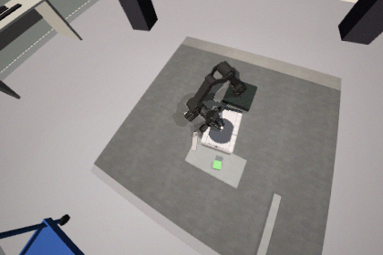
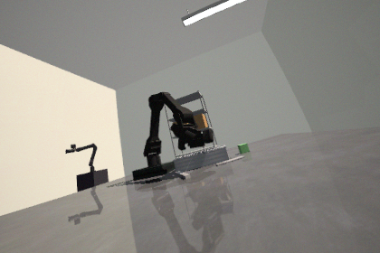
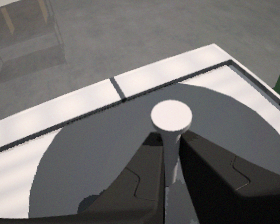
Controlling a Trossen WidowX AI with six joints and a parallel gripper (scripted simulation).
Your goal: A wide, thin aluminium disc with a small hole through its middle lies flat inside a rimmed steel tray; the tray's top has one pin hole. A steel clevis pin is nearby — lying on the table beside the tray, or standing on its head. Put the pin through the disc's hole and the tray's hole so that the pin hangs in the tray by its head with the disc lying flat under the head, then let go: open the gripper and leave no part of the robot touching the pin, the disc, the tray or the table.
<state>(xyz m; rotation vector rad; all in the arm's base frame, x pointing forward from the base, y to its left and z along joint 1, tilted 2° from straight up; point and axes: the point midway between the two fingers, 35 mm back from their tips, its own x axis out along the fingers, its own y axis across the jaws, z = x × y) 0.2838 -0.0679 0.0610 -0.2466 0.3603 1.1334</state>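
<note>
Now: gripper tip 1 cm above the steel clevis pin. Round my gripper tip: steel tray 2 cm behind, 4 cm below; dark aluminium disc 3 cm below; green block 19 cm ahead, 2 cm to the left, 7 cm below.
</note>
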